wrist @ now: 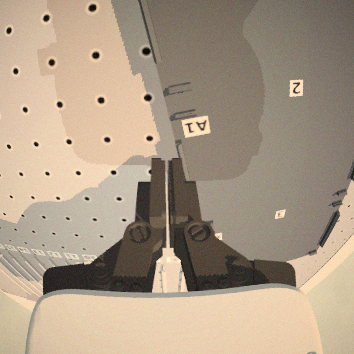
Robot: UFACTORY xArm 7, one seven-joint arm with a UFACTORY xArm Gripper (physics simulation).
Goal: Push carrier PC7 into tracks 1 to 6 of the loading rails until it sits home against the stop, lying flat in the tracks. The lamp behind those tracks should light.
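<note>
My gripper is shut and empty, its two dark fingers together at the middle of the wrist view. The fingertips are at the left edge of a flat grey panel, just below its upside-down label A1. Whether they touch it cannot be told. The panel also carries labels 2 and 3. No mark PC7 can be read, so I cannot tell whether this panel is the carrier. Pale parallel tracks show small at the lower left; their numbers are too small to read. No lit lamp can be made out.
A pale board with rows of black holes fills the left side. Slots and small clips line the panel's left edge, and a dark slot lies near its right edge. Dark shadows cross the board and the panel.
</note>
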